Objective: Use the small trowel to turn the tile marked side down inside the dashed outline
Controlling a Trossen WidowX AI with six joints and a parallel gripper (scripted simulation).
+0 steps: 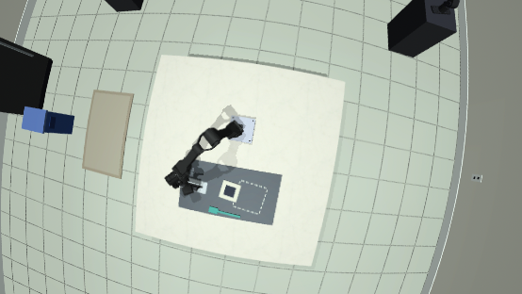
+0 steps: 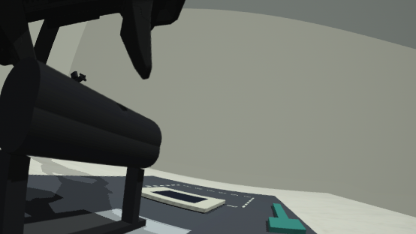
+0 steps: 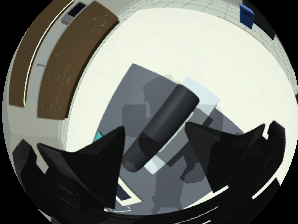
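Right now the tile is 27 cm to the left of my gripper tip, 9 cm below it and 1 cm ahead of it. Round my gripper tip: dark mat 25 cm to the left, 11 cm below, 2 cm ahead; then teal trowel 22 cm to the left, 16 cm ahead, 9 cm below.
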